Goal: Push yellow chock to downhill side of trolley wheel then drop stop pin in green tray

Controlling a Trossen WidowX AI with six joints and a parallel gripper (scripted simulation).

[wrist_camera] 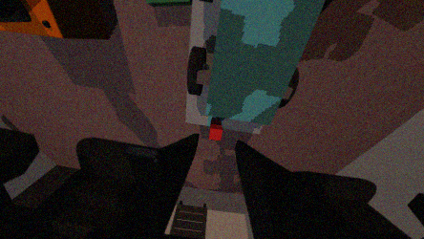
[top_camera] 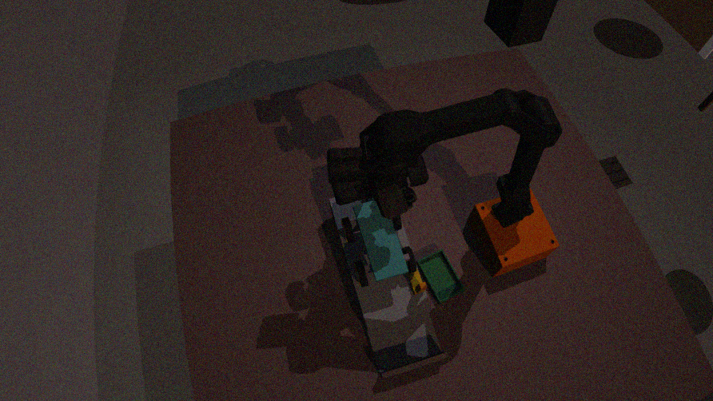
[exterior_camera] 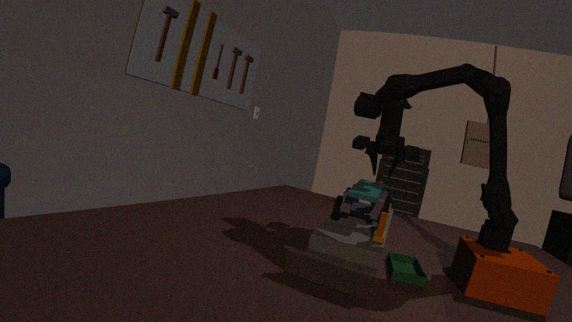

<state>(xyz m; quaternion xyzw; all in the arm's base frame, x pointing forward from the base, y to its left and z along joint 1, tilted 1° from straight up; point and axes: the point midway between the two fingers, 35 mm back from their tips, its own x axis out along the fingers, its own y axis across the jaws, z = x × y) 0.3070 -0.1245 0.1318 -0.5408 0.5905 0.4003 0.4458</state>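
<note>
The red-headed stop pin lies 20 mm to the right of my gripper tip and 50 mm below it. Round my gripper tip: grey ramp 30 mm ahead, 100 mm to the left, 140 mm below; yellow chock 20 mm behind, 200 mm to the left, 100 mm below; trolley 30 mm ahead, 90 mm to the left, 70 mm below.
</note>
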